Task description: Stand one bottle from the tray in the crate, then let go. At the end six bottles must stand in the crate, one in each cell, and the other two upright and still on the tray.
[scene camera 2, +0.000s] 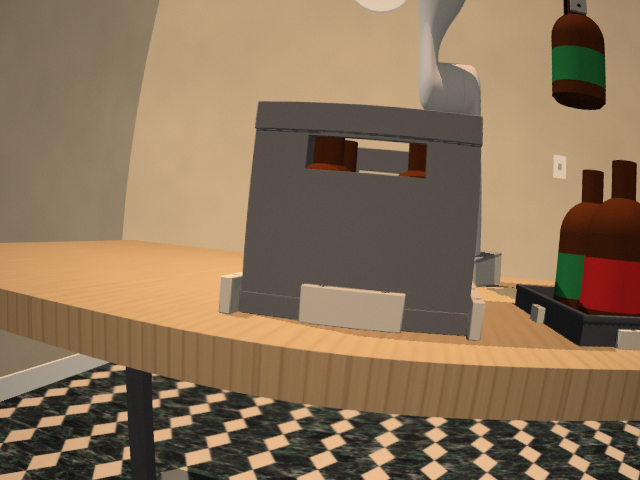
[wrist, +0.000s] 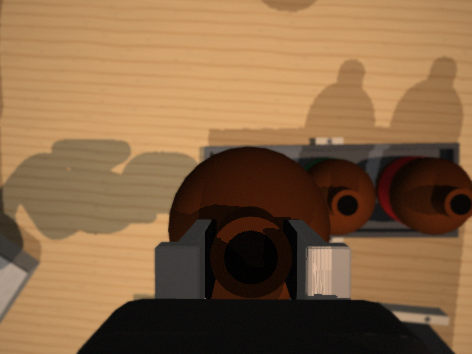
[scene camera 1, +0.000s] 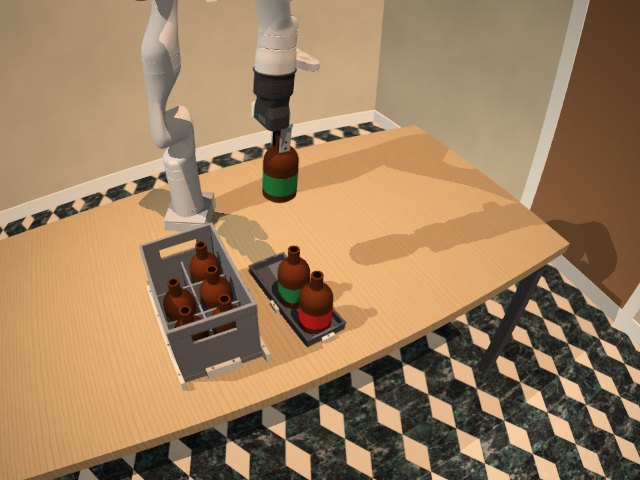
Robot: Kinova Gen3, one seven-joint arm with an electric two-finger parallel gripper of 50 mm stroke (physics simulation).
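My gripper is shut on the neck of a brown bottle with a green label. The bottle hangs upright in the air, well above the table and apart from tray and crate. The dark tray holds a green-label bottle and a red-label bottle, both upright. The grey crate holds several upright bottles; its far left cell shows no bottle in scene camera 1. Cell floors are largely hidden.
The arm's base stands behind the crate. Pale blocks sit against the crate's foot, such as the front block, and small ones against the tray. The crate's high walls and thin dividers surround the bottle necks. The table bears everything.
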